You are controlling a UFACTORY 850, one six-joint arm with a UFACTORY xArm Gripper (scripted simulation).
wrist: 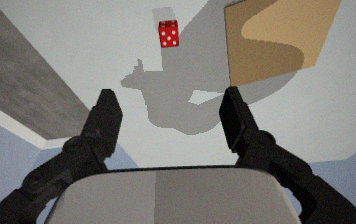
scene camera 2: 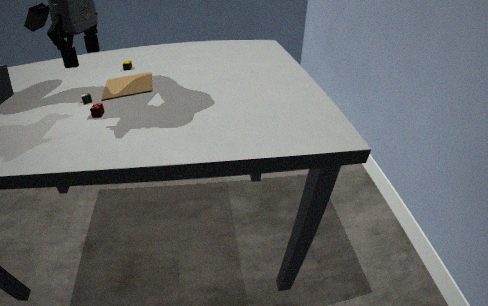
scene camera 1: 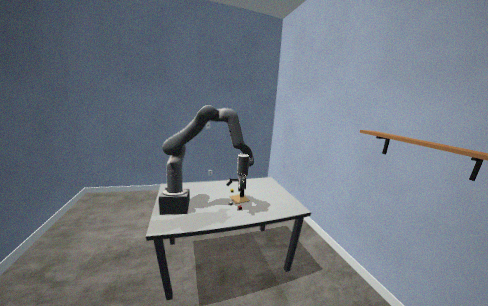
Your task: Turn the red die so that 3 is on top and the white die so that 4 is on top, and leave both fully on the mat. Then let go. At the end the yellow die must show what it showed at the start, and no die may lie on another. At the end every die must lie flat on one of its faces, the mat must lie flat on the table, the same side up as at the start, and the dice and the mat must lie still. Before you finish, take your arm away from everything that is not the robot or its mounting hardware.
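My gripper [scene camera 2: 83,59] is visible, and the wrist view also shows the gripper [wrist: 171,100]. A tan mat [scene camera 2: 141,83] is visible too.
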